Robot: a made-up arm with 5 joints.
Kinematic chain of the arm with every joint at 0, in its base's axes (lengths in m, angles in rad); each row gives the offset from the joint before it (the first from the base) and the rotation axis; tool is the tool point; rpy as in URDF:
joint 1: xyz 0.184 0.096 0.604 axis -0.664 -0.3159 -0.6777
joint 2: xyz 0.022 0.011 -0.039 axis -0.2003 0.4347 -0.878
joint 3: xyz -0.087 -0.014 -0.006 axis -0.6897 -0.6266 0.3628
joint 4: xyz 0.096 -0.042 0 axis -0.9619 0.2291 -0.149
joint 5: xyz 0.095 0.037 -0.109 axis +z
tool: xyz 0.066 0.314 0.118 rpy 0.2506 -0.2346 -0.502
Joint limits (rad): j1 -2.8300..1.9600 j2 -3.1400..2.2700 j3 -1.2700..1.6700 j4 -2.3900..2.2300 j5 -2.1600..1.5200
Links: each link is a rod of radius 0.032 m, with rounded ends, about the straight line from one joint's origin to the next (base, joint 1, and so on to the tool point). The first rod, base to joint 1, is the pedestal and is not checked.
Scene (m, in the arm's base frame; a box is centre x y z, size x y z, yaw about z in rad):
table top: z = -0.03
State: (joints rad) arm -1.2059 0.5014 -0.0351 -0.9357 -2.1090
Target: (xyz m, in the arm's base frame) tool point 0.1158 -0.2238 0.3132
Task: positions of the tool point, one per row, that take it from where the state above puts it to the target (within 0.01 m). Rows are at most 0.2 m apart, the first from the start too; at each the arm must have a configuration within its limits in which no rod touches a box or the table.
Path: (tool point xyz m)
1: 0.3927 0.0857 0.2307
2: 0.3336 -0.0602 0.2310
3: 0.2364 -0.1699 0.2646
4: 0.1158 -0.2238 0.3132

